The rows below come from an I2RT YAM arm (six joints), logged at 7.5 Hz.
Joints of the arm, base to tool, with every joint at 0 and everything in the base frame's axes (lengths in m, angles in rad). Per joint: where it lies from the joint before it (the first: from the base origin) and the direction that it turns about. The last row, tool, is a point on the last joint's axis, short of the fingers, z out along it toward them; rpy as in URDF.
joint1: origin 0 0 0.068 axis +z
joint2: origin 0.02 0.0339 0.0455 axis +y
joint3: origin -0.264 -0.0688 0 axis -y
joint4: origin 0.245 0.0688 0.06 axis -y
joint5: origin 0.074 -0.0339 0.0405 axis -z
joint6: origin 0.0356 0 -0.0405 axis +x
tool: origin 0 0 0 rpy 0 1.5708 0
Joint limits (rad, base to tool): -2.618..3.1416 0..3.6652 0..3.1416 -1.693..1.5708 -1.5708..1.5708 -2.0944..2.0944
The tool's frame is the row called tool.
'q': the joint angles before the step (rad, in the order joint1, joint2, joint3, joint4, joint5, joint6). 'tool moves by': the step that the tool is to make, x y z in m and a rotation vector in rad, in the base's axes. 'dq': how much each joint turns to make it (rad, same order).
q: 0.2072 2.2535 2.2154 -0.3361 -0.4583 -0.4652
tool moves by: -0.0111 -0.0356 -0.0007 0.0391 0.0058 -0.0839
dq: -0.0630 -0.1044 -0.1815 0.0999 0.0056 0.0494
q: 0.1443 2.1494 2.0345 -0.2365 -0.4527 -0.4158
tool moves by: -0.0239 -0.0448 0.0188 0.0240 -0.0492 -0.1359
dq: -0.0813 -0.1441 -0.1689 0.0923 0.0460 0.0384
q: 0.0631 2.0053 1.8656 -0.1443 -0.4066 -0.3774
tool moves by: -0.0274 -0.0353 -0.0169 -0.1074 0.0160 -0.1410
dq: -0.0660 -0.1229 -0.2157 0.0443 0.1040 -0.0842
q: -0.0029 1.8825 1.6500 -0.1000 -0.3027 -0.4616
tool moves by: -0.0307 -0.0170 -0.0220 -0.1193 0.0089 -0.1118
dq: -0.0307 -0.1151 -0.2201 0.0771 0.1169 -0.0873
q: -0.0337 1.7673 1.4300 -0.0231 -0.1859 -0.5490
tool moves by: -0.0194 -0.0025 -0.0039 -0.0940 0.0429 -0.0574
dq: 0.0000 -0.0673 -0.0738 -0.0428 0.0890 -0.0675
